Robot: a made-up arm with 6 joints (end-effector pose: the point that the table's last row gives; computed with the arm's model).
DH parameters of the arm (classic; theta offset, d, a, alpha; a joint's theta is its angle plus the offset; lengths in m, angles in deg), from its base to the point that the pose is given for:
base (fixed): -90 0.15 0 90
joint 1: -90 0.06 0.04 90
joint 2: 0 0.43 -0.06 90
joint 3: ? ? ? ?
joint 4: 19.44 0 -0.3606 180
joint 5: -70.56 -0.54 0 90
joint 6: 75.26 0 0.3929 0
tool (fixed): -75.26 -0.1 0 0
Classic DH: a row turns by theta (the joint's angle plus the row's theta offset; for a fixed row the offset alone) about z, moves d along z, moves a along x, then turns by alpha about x.
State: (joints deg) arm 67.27 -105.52 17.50 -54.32 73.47 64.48
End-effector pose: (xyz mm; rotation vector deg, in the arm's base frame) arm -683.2 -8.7 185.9 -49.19 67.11 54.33
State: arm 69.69 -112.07 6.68 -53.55 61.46 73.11
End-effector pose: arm -775.9 -148.8 76.2 -58.09 51.49 66.05
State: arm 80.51 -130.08 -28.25 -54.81 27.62 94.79
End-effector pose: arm -731.8 -592.3 -306.2 -97.66 11.23 82.94
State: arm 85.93 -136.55 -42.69 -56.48 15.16 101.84
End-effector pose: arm -613.4 -733.4 -411.4 -114.64 -2.51 81.44
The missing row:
joint 3: 0 -0.1 -0.05 90
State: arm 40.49 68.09 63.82 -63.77 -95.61 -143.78
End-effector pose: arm -514.0 -554.2 -132.9 14.60 -11.58 158.65
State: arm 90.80 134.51 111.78 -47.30 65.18 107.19
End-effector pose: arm -678.1 391.7 222.7 86.42 -68.35 3.67
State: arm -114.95 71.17 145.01 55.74 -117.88 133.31
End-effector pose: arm -586.4 -275.3 1025.3 56.96 40.17 29.44
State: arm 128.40 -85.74 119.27 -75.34 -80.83 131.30
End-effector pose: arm 550.2 -598.3 -238.5 -47.83 -27.11 -145.93
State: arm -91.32 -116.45 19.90 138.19 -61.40 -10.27
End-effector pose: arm 338.9 310.9 497.7 68.01 28.12 34.57
